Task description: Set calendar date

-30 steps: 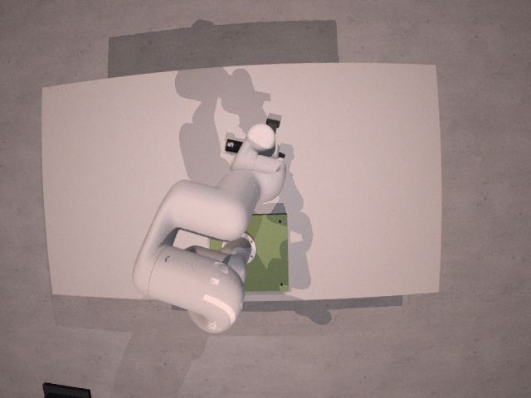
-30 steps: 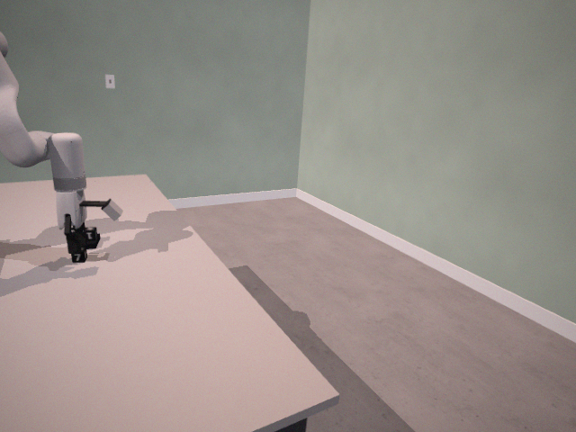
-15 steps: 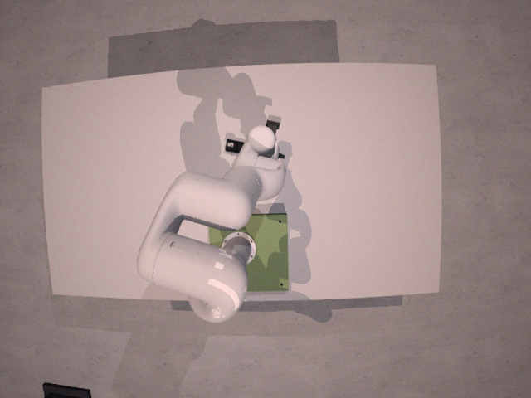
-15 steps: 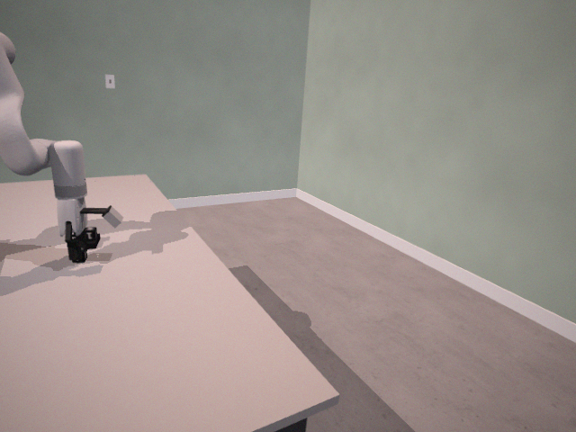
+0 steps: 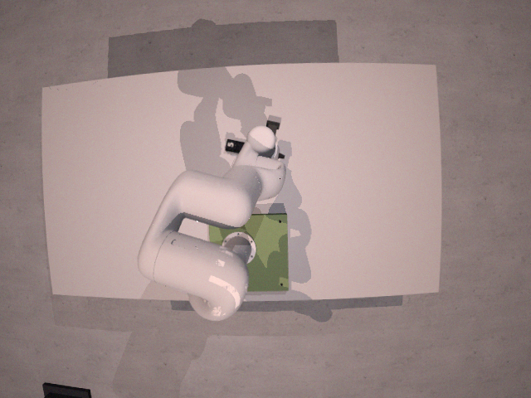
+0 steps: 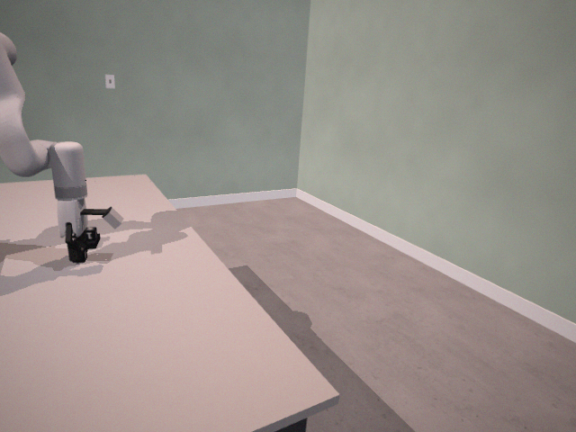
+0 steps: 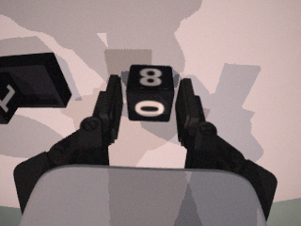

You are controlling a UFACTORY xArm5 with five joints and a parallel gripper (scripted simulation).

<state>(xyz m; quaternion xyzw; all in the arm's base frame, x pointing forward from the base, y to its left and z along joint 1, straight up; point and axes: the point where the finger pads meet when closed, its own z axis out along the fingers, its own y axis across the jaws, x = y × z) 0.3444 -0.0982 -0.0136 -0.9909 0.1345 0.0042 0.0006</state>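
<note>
Now: the black cube 10 mm below my hand. Round my hand: black calendar tray (30 mm ahead, 110 mm to the left, 20 mm below).
</note>
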